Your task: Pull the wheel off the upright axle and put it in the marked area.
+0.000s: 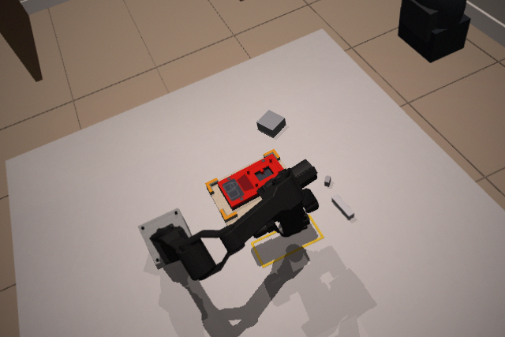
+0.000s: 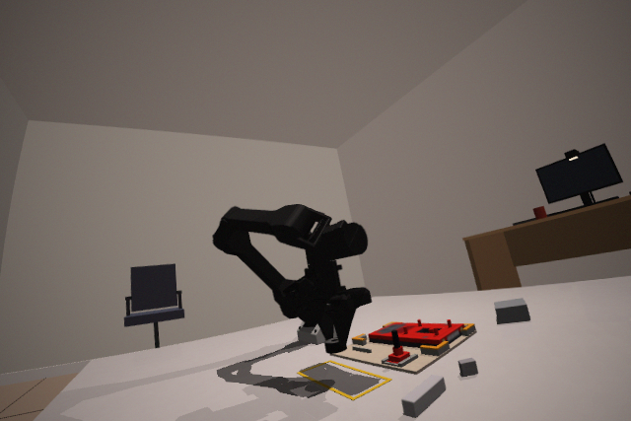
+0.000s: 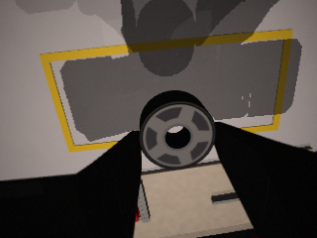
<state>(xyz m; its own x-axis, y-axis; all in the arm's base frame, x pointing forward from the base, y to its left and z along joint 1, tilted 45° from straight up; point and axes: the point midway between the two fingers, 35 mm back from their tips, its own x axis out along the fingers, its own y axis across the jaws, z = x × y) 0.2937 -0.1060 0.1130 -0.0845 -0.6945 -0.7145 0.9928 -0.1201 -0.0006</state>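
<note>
My gripper tip is right at the wheel. From my gripper tip the other things lie so: long grey block: 180 mm ahead, 10 mm to the right, 50 mm below; then grey box: 180 mm ahead, 390 mm to the left, 40 mm below.
</note>
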